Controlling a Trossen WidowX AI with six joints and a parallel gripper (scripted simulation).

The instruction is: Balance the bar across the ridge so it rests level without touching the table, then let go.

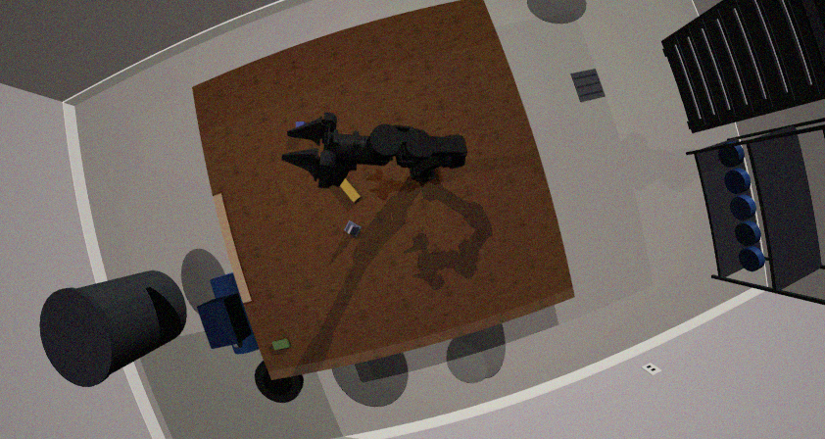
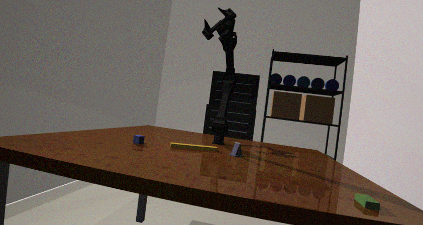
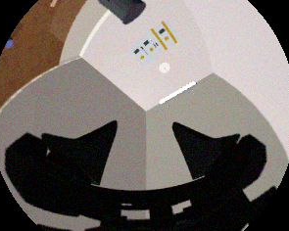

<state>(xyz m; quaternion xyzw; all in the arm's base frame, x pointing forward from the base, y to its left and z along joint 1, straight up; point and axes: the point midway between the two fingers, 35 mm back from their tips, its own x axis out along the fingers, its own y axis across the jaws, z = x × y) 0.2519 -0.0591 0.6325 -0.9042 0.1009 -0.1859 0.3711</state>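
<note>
The yellow bar is 63 cm below my gripper tip, 3 cm ahead of it and 1 cm to the left of it. The rest, counted from my gripper tip: blue cube (63 cm below, 23 cm to the right, 12 cm ahead); green block (63 cm below, 57 cm to the left, 46 cm ahead).
</note>
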